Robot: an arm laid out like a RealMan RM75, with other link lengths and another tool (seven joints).
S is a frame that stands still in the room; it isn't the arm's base.
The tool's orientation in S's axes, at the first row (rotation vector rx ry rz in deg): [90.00, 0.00, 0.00]
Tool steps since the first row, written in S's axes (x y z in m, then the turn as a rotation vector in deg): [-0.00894, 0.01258, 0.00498, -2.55, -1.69, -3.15]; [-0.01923, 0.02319, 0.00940, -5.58, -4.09, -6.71]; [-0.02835, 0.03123, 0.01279, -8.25, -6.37, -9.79]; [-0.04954, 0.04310, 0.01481, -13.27, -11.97, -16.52]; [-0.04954, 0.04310, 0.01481, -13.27, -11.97, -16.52]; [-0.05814, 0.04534, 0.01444, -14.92, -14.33, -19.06]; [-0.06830, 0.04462, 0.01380, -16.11, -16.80, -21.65]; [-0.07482, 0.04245, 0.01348, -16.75, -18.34, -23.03]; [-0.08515, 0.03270, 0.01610, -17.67, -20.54, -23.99]
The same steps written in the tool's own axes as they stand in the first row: [-0.00894, 0.00498, -0.01258, -2.55, -3.15, 1.69]; [-0.01923, 0.00940, -0.02319, -5.58, -6.71, 4.09]; [-0.02835, 0.01279, -0.03123, -8.25, -9.79, 6.37]; [-0.04954, 0.01481, -0.04310, -13.27, -16.52, 11.97]; [-0.04954, 0.01481, -0.04310, -13.27, -16.52, 11.97]; [-0.05814, 0.01444, -0.04534, -14.92, -19.06, 14.33]; [-0.06830, 0.01380, -0.04462, -16.11, -21.65, 16.80]; [-0.07482, 0.01348, -0.04245, -16.75, -23.03, 18.34]; [-0.08515, 0.01610, -0.03270, -17.67, -23.99, 20.54]
